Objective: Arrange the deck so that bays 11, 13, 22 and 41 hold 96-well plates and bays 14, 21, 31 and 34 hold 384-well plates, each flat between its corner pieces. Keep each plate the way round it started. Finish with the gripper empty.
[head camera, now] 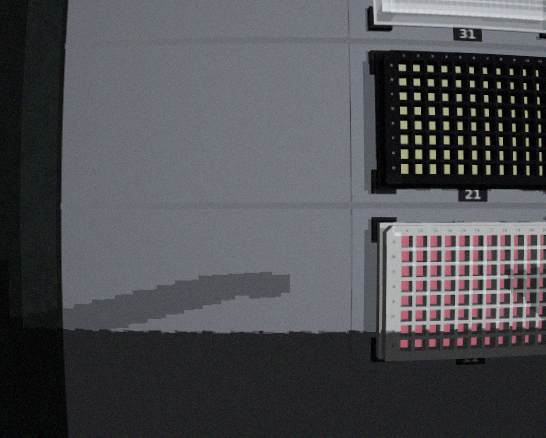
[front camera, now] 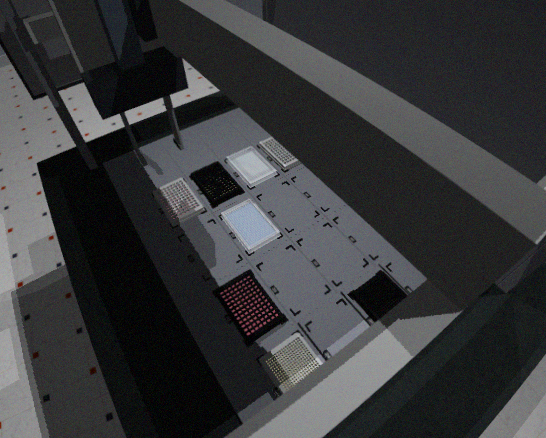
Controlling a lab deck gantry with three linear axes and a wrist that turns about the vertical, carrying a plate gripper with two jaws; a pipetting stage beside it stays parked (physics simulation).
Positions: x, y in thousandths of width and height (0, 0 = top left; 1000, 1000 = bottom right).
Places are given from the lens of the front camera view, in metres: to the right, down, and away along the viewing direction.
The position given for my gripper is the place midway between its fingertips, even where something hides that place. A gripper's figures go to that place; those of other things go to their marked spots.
my gripper (front camera: 296, 350): -0.24, -0.14, 0.67
black yellow-well 96-well plate (front camera: 400, 426): -0.14, -0.08, 0.82
